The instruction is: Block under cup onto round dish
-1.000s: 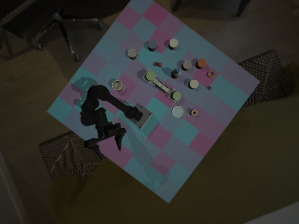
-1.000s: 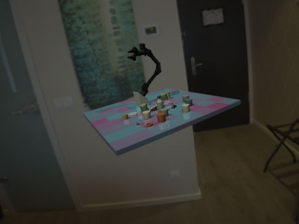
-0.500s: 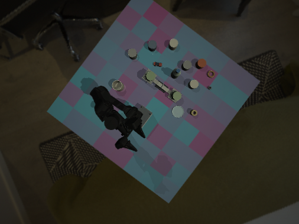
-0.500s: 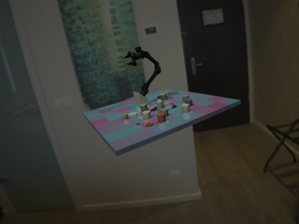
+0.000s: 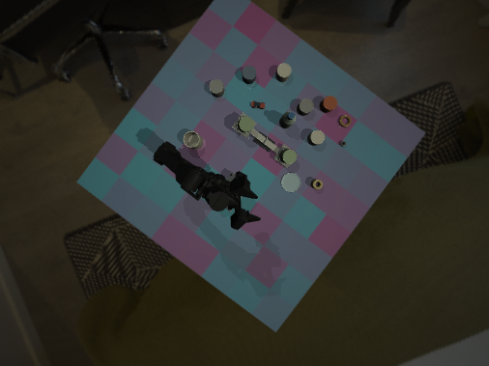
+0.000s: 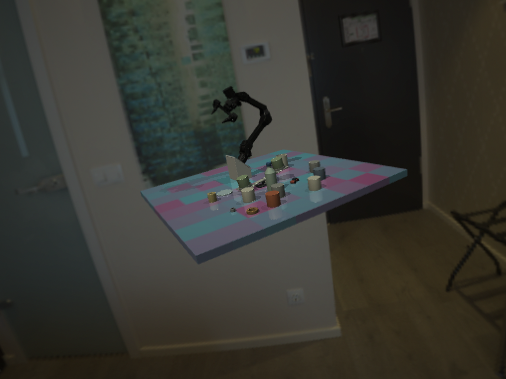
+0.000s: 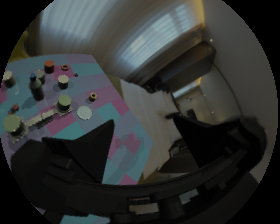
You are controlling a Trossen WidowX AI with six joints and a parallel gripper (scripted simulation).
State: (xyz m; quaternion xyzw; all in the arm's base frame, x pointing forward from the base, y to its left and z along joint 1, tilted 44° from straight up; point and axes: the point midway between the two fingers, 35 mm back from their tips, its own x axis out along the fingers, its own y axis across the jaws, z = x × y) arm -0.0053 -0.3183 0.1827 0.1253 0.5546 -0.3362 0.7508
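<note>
Right now my gripper tip is 25 cm short of the cup, 6 cm to the left of it and 38 cm above it. From my gripper tip the other things lie so: pale round dish 15 cm ahead, 13 cm to the right, 44 cm below; then bottle 41 cm ahead, 5 cm to the left, 33 cm below; then balance 27 cm ahead, 9 cm to the left, 40 cm below.
</note>
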